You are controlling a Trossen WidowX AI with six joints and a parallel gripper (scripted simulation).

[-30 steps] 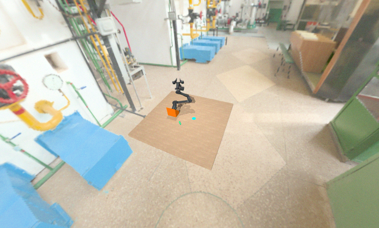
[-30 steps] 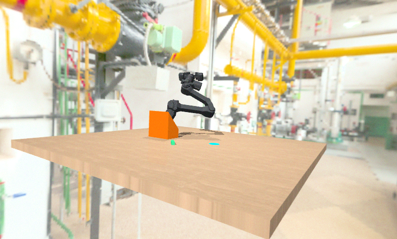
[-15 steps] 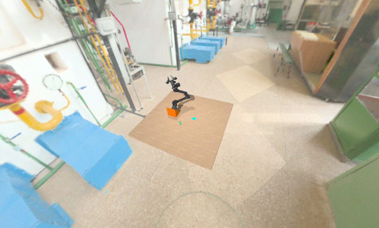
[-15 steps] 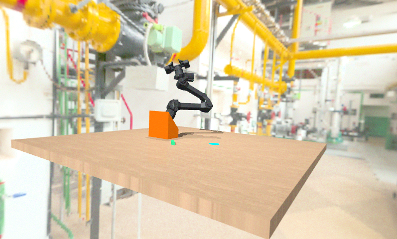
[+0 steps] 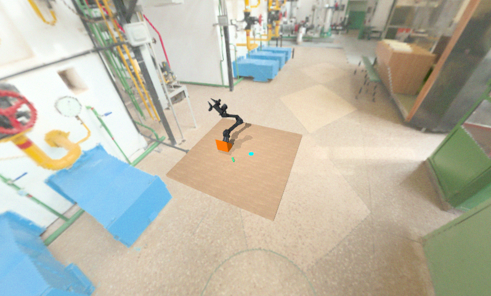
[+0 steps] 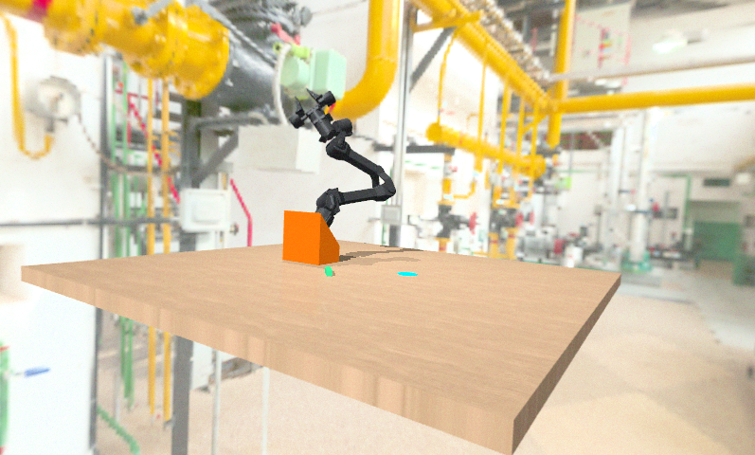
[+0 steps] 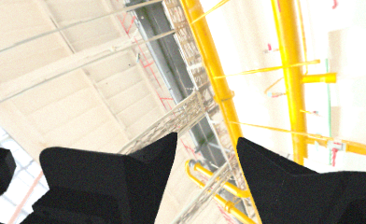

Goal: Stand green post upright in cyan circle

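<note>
My gripper tip is 350 mm short of the green post, 300 mm to the left of it and 600 mm above it. From my gripper tip the other things lie so: cyan circle: 530 mm ahead, 140 mm to the right, 600 mm below.
</note>
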